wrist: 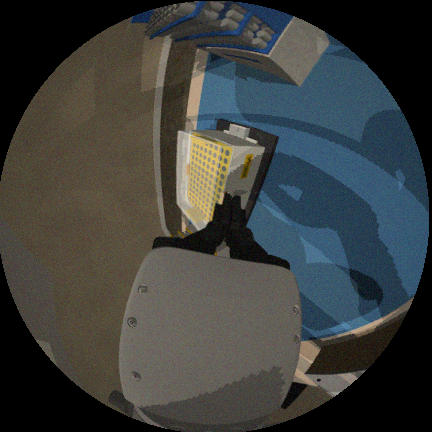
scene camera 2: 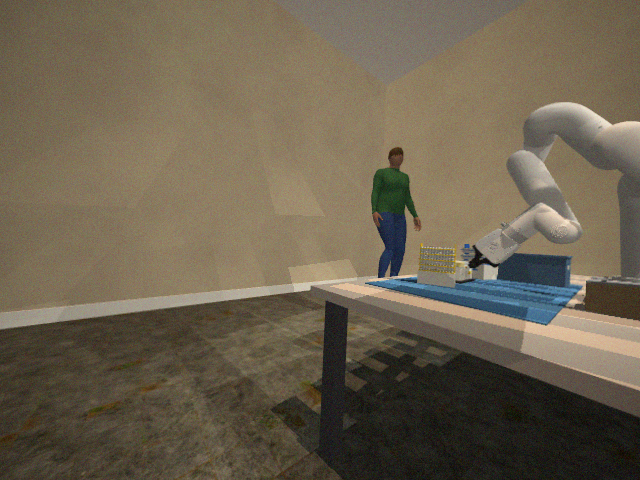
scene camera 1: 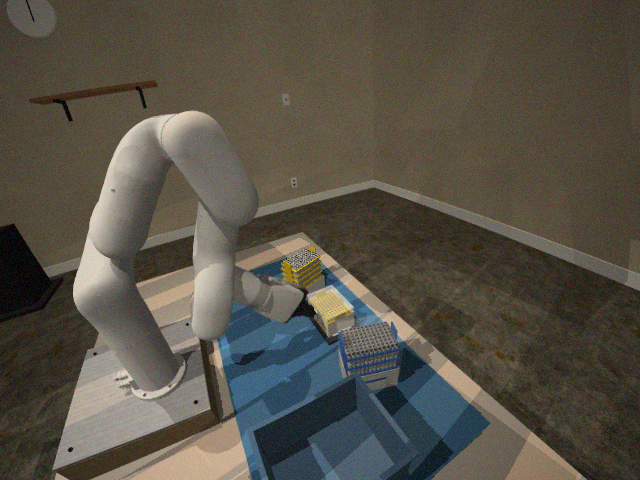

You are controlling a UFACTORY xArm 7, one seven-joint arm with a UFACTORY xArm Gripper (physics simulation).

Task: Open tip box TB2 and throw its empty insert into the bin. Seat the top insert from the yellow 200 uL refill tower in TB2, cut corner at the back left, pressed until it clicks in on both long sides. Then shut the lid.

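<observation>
Tip box TB2 has a white body with a yellow label. A yellow insert with open holes shows at its top. A clear rim shows beyond the insert in the wrist view; I cannot tell whether it is a raised lid. My gripper is shut and empty, its tips close to the labelled side of the box; contact is unclear. The yellow refill tower stands at the far end of the mat. The bin stands at the near end.
A blue refill tower stands between TB2 and the bin. A dark holder lies under TB2 on the blue mat. A person in a green top stands beyond the table.
</observation>
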